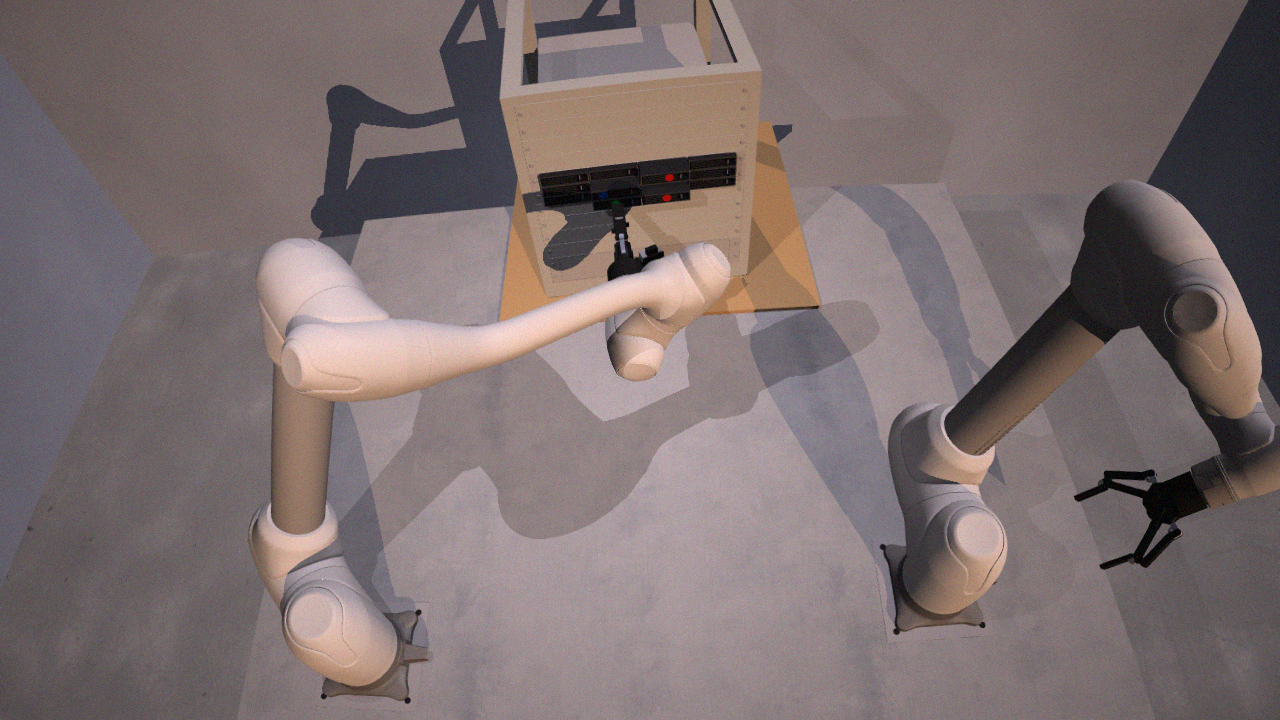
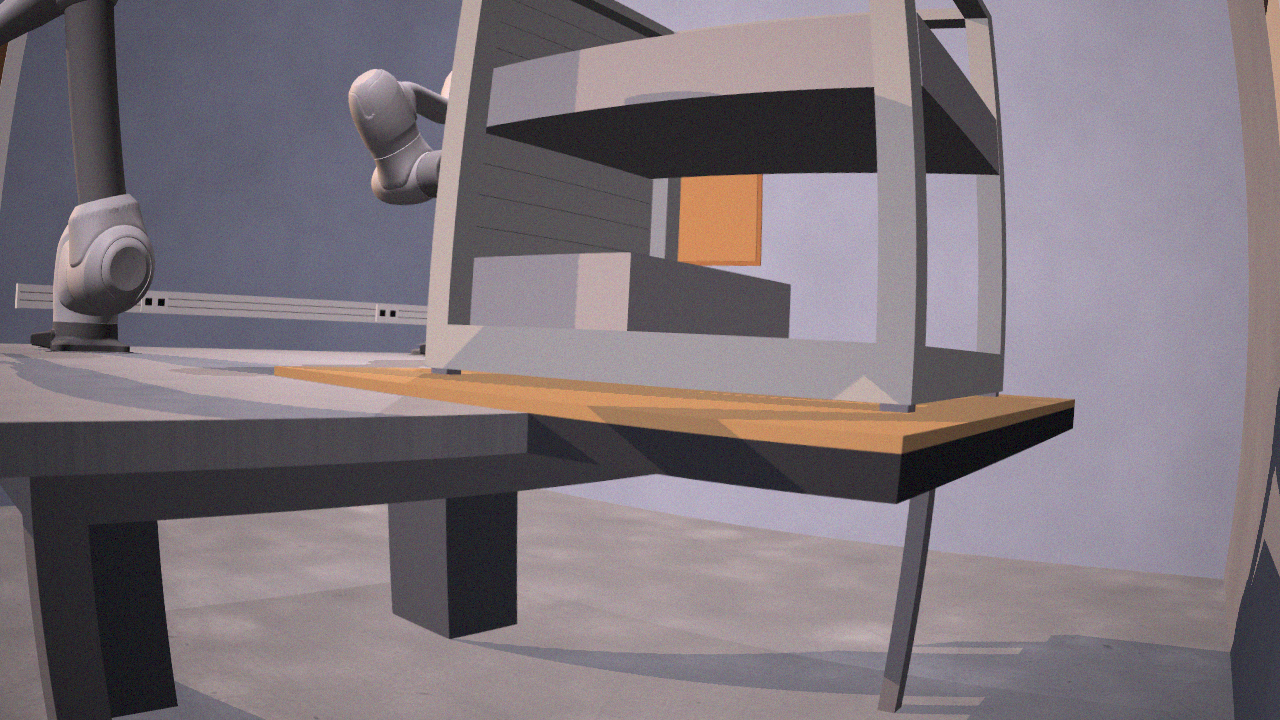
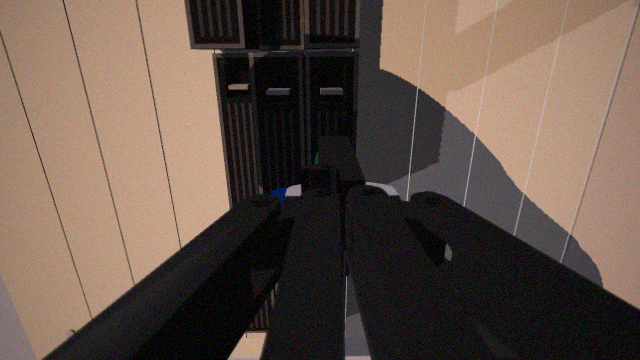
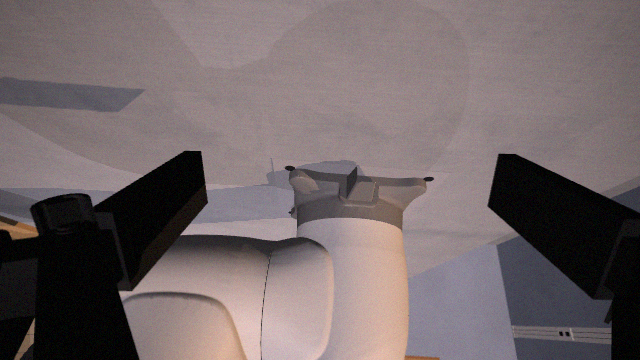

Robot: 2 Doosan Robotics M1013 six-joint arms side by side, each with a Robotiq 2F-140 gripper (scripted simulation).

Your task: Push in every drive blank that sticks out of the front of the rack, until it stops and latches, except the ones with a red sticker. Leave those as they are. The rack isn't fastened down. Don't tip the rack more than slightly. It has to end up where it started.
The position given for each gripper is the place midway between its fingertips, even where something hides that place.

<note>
In view: the left gripper [image 1: 617, 206], the right gripper [image 1: 1088, 532] and a beige rack [image 2: 584, 149].
The beige rack is seen too in image 1 [image 1: 598, 117] and in image 3 [image 3: 520, 118]. The left gripper shows as well in image 3 [image 3: 332, 160]. The right gripper also shows in image 4 [image 4: 347, 179].
</note>
